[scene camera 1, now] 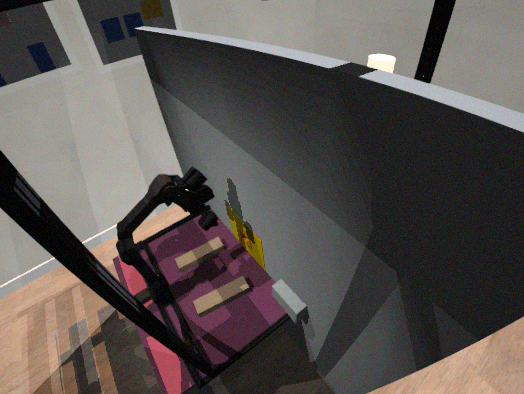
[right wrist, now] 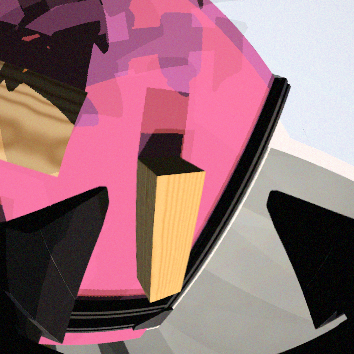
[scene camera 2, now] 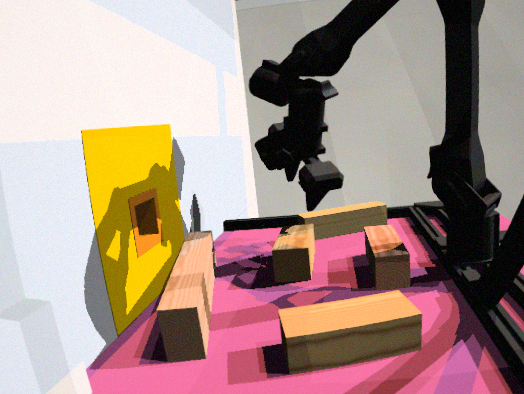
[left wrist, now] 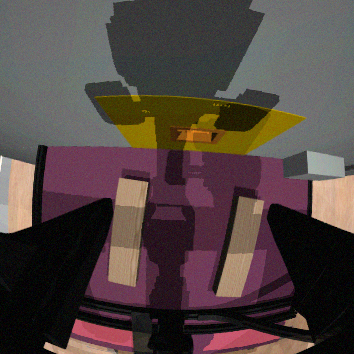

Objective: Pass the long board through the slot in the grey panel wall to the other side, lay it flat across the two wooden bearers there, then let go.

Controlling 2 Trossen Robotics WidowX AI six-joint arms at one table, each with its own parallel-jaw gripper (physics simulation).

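Frame: origin at the left arm's base, x ahead, y left, z up, level; metres.
Seen in the pictures: left gripper, fingertip midpoint: (left wrist: 194, 210); right gripper, fingertip midpoint: (right wrist: 191, 197) (scene camera 2: 299, 195); left arm's base, origin of the base link: (scene camera 1: 163, 299) (left wrist: 170, 323); right arm's base, origin of the base link: (scene camera 2: 474, 257).
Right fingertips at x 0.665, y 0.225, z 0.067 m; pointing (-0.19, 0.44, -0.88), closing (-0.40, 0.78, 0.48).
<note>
Offsets run from my right fingertips to a thing's top centre. "spot": to the spot under its first point.
Two wooden bearers @[0.427 m back, 0.119 m right, 0.048 m down] (scene camera 1: 200, 253) @[0.453 m back, 0.368 m right, 0.048 m down] (scene camera 1: 221, 295) (left wrist: 128, 232) (left wrist: 240, 247) lie apart on the purple mat. The slot @[spot: 0.230 m back, 0.242 m right, 0.004 m down] (scene camera 1: 246, 241) (scene camera 2: 146, 216) (left wrist: 197, 135) sits in a yellow plate on the grey panel wall (scene camera 1: 300, 225). My left gripper (scene camera 1: 210, 206) (left wrist: 194, 210) is open and empty above the bearers. In scene camera 2, the longest-looking wooden piece @[0.119 m back, 0.264 m right, 0.029 m down] (scene camera 2: 187, 290) lies beside the wall; I cannot tell surely that it is the long board. My right gripper (scene camera 2: 301, 190) (right wrist: 191, 197) is open and empty, above a wooden block @[0.073 m ahead, 0.054 m left, 0.042 m down] (scene camera 2: 345, 220) (right wrist: 177, 235) near the mat's edge.
Other wooden blocks @[0.001 m back, 0.133 m right, 0.039 m down] (scene camera 2: 294, 252) @[0.130 m ahead, 0.180 m right, 0.042 m down] (scene camera 2: 387, 257) @[0.075 m ahead, 0.404 m right, 0.048 m down] (scene camera 2: 350, 330) stand on the pink mat. A pale grey block @[spot: 0.265 m back, 0.580 m right, 0.014 m up] (scene camera 1: 289, 299) (left wrist: 325, 166) juts from the wall beside the purple mat. Black rails border both mats. A dark post crosses scene camera 1.
</note>
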